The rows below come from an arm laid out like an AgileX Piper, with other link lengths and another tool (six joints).
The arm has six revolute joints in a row. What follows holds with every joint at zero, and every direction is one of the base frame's.
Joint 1 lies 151.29 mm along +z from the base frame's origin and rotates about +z.
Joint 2 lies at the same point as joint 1 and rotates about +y.
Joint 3 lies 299.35 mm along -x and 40.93 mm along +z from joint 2 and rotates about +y.
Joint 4 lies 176.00 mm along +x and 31.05 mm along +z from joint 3 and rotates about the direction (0.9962, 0, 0.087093).
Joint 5 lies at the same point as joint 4 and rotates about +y.
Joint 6 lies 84.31 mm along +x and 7.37 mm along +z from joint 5 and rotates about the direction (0.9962, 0, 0.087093).
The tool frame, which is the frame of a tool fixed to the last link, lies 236.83 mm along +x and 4.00 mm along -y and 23.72 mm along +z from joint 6; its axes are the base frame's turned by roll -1.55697, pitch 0.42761 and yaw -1.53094 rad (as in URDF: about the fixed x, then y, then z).
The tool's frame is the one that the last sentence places.
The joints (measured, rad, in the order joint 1, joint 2, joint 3, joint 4, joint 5, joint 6), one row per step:
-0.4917 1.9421 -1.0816 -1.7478 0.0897 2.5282
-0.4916 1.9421 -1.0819 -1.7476 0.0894 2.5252
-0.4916 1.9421 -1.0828 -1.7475 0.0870 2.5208
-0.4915 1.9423 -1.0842 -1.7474 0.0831 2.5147
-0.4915 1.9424 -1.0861 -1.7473 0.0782 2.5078
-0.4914 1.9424 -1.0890 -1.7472 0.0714 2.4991
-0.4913 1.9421 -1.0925 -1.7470 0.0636 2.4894
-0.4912 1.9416 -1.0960 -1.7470 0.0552 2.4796
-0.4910 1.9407 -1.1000 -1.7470 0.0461 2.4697
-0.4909 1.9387 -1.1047 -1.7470 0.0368 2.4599
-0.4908 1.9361 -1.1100 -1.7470 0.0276 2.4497
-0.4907 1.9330 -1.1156 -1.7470 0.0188 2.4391
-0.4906 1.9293 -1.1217 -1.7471 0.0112 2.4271
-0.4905 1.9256 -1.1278 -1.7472 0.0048 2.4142
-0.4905 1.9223 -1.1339 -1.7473 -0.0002 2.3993
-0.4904 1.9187 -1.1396 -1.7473 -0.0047 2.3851
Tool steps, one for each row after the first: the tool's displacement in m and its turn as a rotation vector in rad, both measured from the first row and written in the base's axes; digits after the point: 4 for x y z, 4 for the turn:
0.0002 0.0001 0.0001 -0.0016 0.0009 0.0022
0.0008 0.0006 0.0003 -0.0029 0.0015 0.0069
0.0017 0.0015 0.0005 -0.0044 0.0023 0.0138
0.0030 0.0026 0.0009 -0.0060 0.0027 0.0219
0.0048 0.0042 0.0016 -0.0079 0.0025 0.0327
0.0069 0.0059 0.0026 -0.0102 0.0016 0.0448
0.0091 0.0078 0.0037 -0.0125 0.0006 0.0576
0.0115 0.0098 0.0052 -0.0148 -0.0014 0.0710
0.0143 0.0118 0.0076 -0.0180 -0.0050 0.0844
0.0171 0.0136 0.0105 -0.0222 -0.0096 0.0980
0.0200 0.0153 0.0139 -0.0275 -0.0146 0.1116
0.0229 0.0165 0.0179 -0.0352 -0.0197 0.1252
0.0256 0.0175 0.0220 -0.0445 -0.0243 0.1386
0.0281 0.0179 0.0259 -0.0558 -0.0274 0.1521
0.0304 0.0184 0.0300 -0.0670 -0.0307 0.1648

